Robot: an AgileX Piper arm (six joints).
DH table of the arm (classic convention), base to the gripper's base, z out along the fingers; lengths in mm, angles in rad. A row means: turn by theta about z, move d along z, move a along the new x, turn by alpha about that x. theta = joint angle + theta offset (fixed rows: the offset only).
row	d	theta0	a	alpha
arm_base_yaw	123	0	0	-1.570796
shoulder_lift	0	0.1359	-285.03	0
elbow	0	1.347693	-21.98	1.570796
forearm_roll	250.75	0	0	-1.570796
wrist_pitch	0	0	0	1.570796
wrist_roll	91	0	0	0
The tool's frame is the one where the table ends.
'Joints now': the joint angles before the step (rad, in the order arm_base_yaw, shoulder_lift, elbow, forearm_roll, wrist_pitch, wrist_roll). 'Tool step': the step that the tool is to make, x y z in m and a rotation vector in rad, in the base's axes. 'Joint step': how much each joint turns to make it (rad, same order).
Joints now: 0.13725 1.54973 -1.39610 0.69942 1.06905 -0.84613
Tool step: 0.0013 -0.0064 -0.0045 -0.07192 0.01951 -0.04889
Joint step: -0.00013 -0.00005 0.00020 -0.09844 -0.00912 0.06850
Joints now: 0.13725 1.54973 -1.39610 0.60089 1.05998 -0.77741
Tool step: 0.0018 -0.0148 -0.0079 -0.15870 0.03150 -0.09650
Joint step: 0.00012 -0.00011 0.00030 -0.21326 -0.00413 0.13628
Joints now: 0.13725 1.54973 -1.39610 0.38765 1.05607 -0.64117
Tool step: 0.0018 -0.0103 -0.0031 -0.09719 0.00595 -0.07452
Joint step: -0.00013 0.00008 -0.00022 -0.13746 -0.00691 0.09501
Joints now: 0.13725 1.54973 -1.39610 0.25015 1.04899 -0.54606
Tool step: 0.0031 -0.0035 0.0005 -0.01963 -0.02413 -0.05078
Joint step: 0.00005 0.00008 -0.00017 -0.04687 -0.03233 0.05373
